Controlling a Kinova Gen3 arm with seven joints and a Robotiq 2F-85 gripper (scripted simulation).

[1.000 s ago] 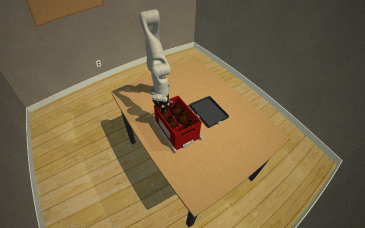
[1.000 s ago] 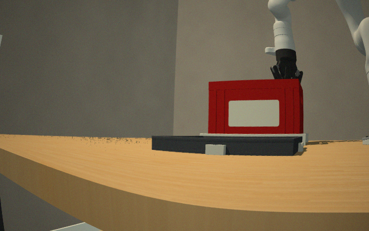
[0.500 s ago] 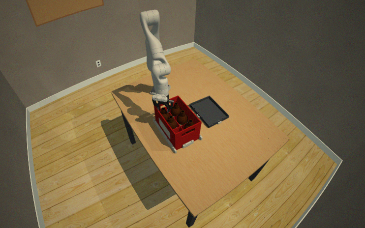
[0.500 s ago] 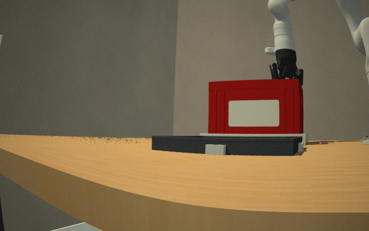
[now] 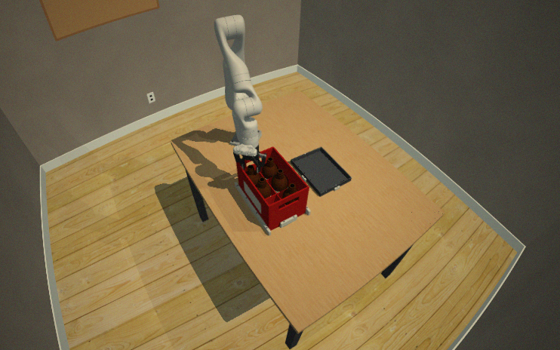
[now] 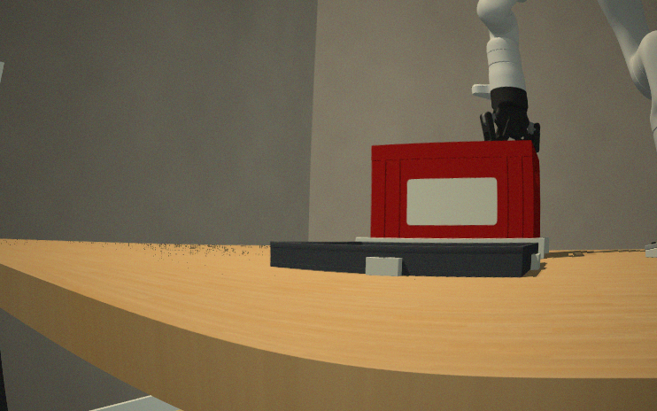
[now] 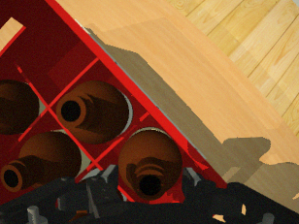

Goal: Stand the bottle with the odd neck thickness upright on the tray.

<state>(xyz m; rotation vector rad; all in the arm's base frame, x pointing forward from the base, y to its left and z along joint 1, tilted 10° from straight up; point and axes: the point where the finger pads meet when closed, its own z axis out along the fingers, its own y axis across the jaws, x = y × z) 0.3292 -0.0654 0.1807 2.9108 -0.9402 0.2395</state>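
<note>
The red crate is 80 mm ahead of my hand, 60 mm to the left of it and 70 mm below it. The rest, counted from my hand: dark grey tray 10 mm ahead, 350 mm to the left, 140 mm below; glass bottle 160 mm ahead, 120 mm to the left, 70 mm below.
</note>
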